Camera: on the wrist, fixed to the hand. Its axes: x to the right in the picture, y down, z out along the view.
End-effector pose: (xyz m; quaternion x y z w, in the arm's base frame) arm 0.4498 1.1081 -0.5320 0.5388 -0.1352 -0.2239 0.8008
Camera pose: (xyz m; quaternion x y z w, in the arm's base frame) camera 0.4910 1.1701 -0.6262 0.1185 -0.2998 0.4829 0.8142
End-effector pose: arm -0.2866 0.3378 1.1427 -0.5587 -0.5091 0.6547 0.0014
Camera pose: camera -0.2454 0.4393 1.1918 0.8288 0.0690 -0.2302 0.5052
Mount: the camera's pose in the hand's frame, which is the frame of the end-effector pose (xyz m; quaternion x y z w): 0.0066 -0.0584 -0.1047 -0.2114 0.1567 0.7145 0.6482
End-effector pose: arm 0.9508 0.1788 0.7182 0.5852 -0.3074 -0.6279 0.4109
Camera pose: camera 1.0452 0.2106 0.6512 0.1712 -0.4203 -0.0867 0.8869
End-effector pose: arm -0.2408 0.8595 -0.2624 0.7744 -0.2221 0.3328 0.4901
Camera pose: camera -0.2283 0.9789 -0.2620 0.1875 -0.6909 0.6403 0.2784
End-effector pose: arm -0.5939 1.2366 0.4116 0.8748 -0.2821 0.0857 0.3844
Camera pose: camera -0.5488 1.3411 0.4498 0.2708 -0.7658 0.4077 0.4171
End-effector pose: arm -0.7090 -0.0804 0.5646 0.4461 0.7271 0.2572 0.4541
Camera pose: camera -0.8277 -0.0987 0.5639 0.6724 0.1694 0.7148 0.0909
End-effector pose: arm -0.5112 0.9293 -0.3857 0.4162 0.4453 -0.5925 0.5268
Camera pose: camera -0.5674 1.0316 -0.4138 0.5694 0.1991 0.1517 0.7830
